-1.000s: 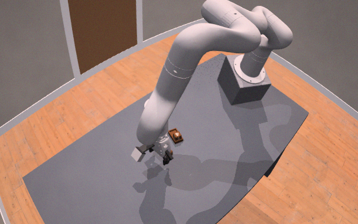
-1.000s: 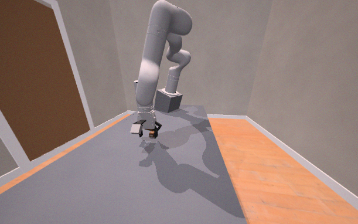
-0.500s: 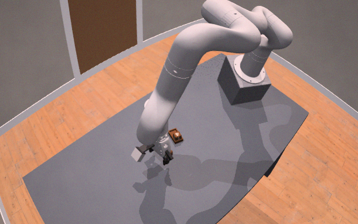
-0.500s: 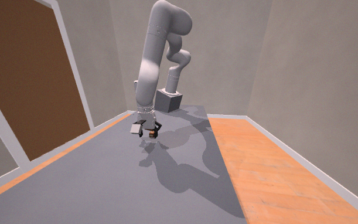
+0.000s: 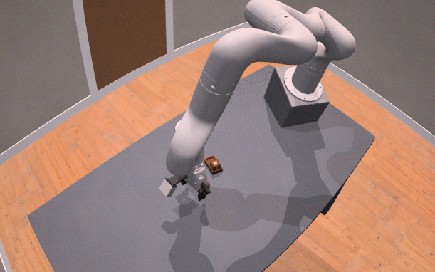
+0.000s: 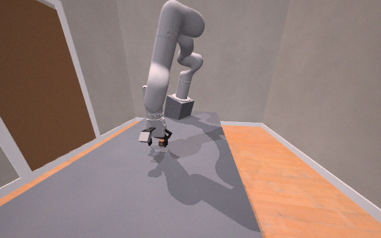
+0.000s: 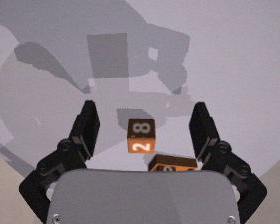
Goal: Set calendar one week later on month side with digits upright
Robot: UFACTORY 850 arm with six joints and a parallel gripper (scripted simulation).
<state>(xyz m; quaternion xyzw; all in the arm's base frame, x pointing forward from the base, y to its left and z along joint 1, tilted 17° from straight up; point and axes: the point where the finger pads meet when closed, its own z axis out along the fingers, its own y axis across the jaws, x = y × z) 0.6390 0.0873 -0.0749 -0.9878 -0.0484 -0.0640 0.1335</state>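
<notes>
My gripper is now 5 cm past the number cube and 2 cm above it. Also, from my hand: brown wooden calendar tray: 14 cm behind, 7 cm to the right, 3 cm below.
</notes>
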